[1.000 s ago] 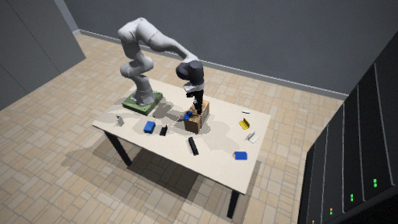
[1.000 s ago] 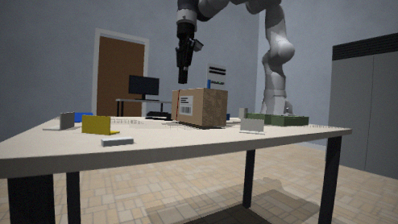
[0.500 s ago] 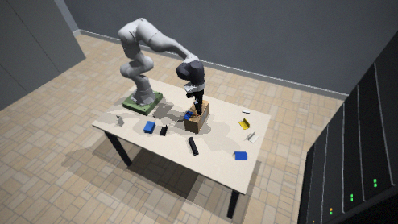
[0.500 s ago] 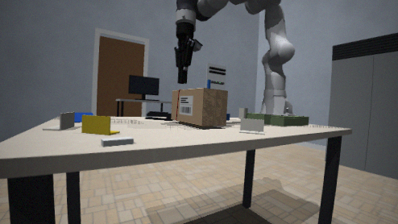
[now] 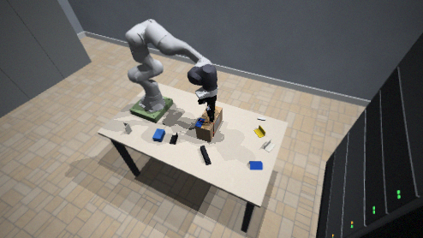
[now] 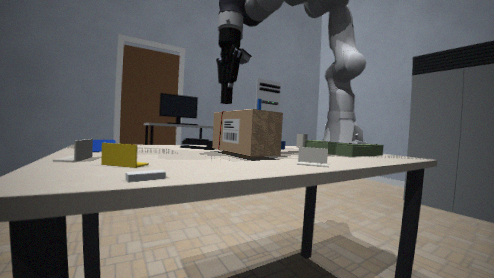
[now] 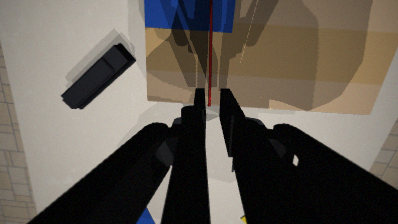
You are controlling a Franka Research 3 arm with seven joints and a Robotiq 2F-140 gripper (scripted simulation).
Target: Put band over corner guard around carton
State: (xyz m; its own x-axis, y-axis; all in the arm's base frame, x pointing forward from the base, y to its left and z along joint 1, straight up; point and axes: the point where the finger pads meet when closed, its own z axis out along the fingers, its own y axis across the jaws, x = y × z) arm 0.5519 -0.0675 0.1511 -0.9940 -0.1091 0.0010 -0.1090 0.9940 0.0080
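The brown carton lies 130 mm below my hand, 50 mm to the left of it and 50 mm behind it. From my hand the other things lie so: yellow angle piece 320 mm ahead, 190 mm below, 170 mm to the left; white corner guard 400 mm ahead, 190 mm below, 80 mm to the left.
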